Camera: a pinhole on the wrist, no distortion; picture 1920 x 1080 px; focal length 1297.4 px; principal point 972.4 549.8 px. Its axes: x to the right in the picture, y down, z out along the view. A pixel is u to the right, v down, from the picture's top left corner.
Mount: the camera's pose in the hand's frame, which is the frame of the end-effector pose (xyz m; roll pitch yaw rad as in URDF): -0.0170 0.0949 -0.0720 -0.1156 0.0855 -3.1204
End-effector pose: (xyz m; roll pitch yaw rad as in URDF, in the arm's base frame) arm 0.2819 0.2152 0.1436 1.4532 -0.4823 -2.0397
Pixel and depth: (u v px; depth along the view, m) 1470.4 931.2 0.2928
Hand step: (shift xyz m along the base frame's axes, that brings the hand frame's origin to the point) -0.1191 0.2077 -0.0731
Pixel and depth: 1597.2 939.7 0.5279
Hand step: -0.2706 0.4018 -0.2148
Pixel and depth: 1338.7 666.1 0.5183
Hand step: -0.2875 0.3663 -0.0639
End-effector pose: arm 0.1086 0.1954 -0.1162 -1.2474 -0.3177 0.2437
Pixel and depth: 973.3 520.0 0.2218
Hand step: -0.0654 0.1527 -0.0330
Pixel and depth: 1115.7 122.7 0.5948
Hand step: -0.2542 0.5296 -0.0785
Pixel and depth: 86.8 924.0 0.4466
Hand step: 0.0935 0.3699 0.2654
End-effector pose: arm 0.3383 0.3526 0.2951 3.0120 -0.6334 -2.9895
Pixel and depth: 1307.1 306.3 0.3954
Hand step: -0.0781 0.1503 -0.3334
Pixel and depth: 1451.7 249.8 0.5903
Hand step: -0.0884 0.2102 -0.5606
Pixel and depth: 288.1 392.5 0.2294
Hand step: -0.1752 0.0937 -0.0749
